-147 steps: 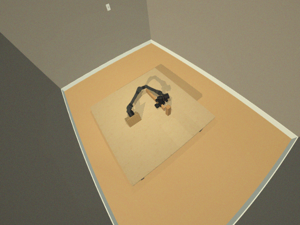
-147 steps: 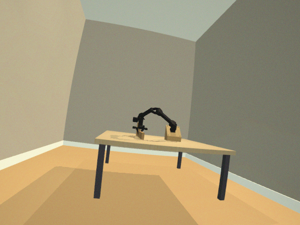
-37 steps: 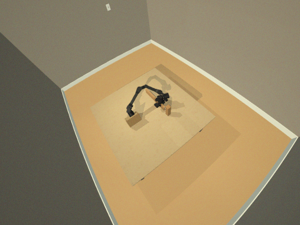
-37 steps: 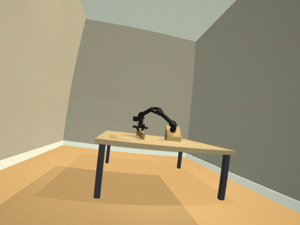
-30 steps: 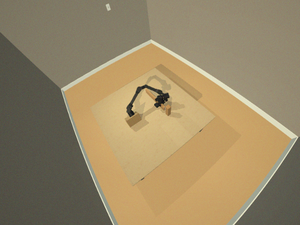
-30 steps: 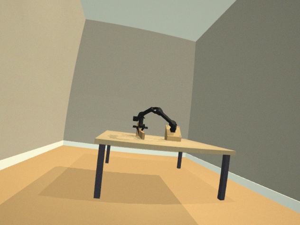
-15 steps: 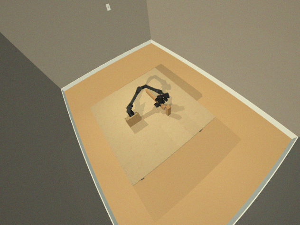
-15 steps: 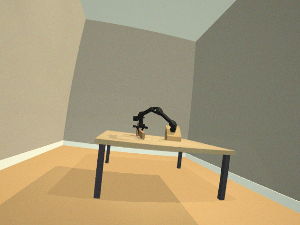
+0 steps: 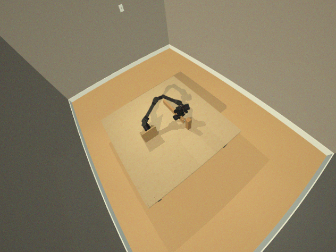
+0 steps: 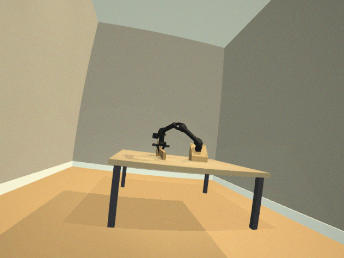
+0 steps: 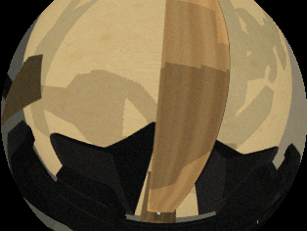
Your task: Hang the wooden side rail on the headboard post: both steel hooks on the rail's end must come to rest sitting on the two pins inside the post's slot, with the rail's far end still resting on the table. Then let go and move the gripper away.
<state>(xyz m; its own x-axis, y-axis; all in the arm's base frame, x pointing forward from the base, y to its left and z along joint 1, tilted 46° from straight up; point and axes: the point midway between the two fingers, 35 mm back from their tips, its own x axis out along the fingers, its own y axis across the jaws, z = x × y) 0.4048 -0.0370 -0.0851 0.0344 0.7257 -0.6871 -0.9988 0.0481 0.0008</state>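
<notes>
The headboard post lies 14 cm to the right of my gripper tip and 4 cm above it.
</notes>
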